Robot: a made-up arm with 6 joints.
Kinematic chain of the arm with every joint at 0, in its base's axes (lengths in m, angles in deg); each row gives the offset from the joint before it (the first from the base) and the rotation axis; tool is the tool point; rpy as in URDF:
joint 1: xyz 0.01 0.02 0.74 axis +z
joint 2: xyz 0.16 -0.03 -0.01 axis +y
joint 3: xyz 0.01 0 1.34 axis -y
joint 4: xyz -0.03 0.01 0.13 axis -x
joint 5: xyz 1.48 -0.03 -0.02 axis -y
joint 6: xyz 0.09 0 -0.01 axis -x
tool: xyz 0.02 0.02 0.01 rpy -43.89 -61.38 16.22
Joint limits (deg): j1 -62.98..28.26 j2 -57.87..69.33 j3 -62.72..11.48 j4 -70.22..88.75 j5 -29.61..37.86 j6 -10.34..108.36
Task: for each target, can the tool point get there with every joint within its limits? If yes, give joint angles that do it. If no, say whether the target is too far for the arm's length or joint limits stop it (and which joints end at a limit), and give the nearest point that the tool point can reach.
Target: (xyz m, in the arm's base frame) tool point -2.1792 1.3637 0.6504
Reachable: no: joint limits stop it (at a limit: joint 1, joint 2, joint 3, joint 5, joint 6) | nearest point 0.3682 0.2838 0.0147 | short by 2.839 m
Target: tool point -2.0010 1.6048 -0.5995
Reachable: no: joint limits stop it (at a limit: joint 1, joint 2, joint 3, joint 4, joint 5, joint 6) | nearest point 0.3699 0.2898 0.0107 | short by 2.779 m
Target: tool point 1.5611 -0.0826 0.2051
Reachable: yes | joints -2.54 43.47 -34.18 -27.79 16.87 1.96
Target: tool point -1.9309 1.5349 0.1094
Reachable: no: joint limits stop it (at a limit: joint 1, joint 2, joint 3, joint 4, joint 5, joint 6) | nearest point 0.3699 0.2898 0.0107 | short by 2.618 m
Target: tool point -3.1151 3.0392 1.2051
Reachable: no: too far | nearest point -0.4205 0.4359 2.9513 | short by 4.134 m
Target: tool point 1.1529 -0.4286 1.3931
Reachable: yes | joints -19.91 -16.39 -44.70 -1.05 22.95 65.52
